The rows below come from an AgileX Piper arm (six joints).
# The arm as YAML. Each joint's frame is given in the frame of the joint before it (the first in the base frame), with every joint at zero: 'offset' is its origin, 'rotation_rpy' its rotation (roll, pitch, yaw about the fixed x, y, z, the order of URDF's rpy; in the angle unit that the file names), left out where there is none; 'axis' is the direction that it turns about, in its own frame. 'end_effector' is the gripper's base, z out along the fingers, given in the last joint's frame.
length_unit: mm
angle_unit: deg
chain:
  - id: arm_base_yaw
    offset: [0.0, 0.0, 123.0]
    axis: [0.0, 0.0, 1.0]
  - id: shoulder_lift
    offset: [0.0, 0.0, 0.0]
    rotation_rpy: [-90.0, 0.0, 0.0]
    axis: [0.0, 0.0, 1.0]
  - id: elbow
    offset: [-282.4, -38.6, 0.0]
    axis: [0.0, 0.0, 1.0]
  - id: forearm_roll
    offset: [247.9, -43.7, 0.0]
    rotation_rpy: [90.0, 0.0, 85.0]
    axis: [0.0, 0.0, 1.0]
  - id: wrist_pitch
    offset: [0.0, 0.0, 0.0]
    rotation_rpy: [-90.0, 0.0, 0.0]
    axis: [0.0, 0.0, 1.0]
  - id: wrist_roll
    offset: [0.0, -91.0, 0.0]
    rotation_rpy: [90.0, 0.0, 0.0]
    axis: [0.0, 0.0, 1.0]
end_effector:
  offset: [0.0, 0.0, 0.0]
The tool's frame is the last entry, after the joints.
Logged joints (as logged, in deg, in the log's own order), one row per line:
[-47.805 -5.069 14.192 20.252 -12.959 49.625]
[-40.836 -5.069 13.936 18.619 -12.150 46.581]
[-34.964 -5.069 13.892 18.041 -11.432 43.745]
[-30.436 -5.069 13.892 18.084 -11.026 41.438]
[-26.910 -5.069 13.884 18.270 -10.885 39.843]
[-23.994 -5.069 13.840 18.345 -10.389 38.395]
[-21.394 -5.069 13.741 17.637 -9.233 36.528]
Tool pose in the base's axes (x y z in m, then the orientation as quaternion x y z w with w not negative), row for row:
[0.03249 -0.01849 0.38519 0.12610 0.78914 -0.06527 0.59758]
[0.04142 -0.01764 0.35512 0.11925 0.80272 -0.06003 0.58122]
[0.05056 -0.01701 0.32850 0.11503 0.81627 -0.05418 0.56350]
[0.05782 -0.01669 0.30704 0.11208 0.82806 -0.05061 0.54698]
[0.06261 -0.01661 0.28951 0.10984 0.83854 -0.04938 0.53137]
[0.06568 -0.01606 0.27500 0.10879 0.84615 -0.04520 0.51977]
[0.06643 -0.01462 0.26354 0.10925 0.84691 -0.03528 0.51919]
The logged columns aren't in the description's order. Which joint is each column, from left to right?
Columns, left to right: elbow, arm_base_yaw, wrist_roll, shoulder_lift, forearm_roll, wrist_pitch.
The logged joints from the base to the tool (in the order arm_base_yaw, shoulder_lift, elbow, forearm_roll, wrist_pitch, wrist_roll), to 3 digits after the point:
[-5.069 20.252 -47.805 -12.959 49.625 14.192]
[-5.069 18.619 -40.836 -12.150 46.581 13.936]
[-5.069 18.041 -34.964 -11.432 43.745 13.892]
[-5.069 18.084 -30.436 -11.026 41.438 13.892]
[-5.069 18.270 -26.910 -10.885 39.843 13.884]
[-5.069 18.345 -23.994 -10.389 38.395 13.840]
[-5.069 17.637 -21.394 -9.233 36.528 13.741]

